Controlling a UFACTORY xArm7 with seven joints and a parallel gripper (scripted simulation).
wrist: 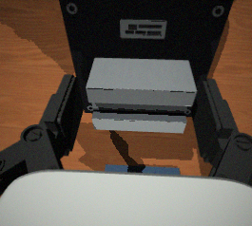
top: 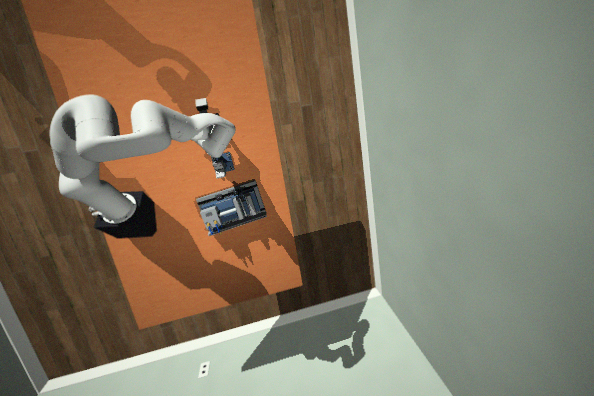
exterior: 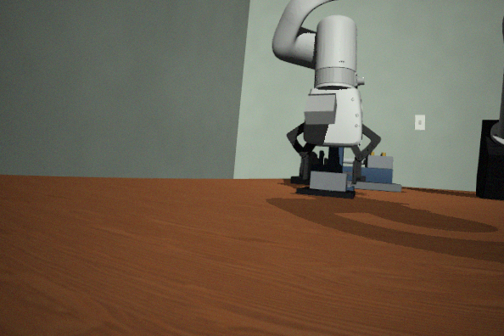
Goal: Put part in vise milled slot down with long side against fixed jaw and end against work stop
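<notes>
The grey part is right at my hand. Also, from my hand: blue upright (180 mm to the right, 30 mm above, 20 mm ahead); then dark infeed plate (30 mm below, 10 mm to the left); then work stop (350 mm to the right, 80 mm ahead, 60 mm above).
</notes>
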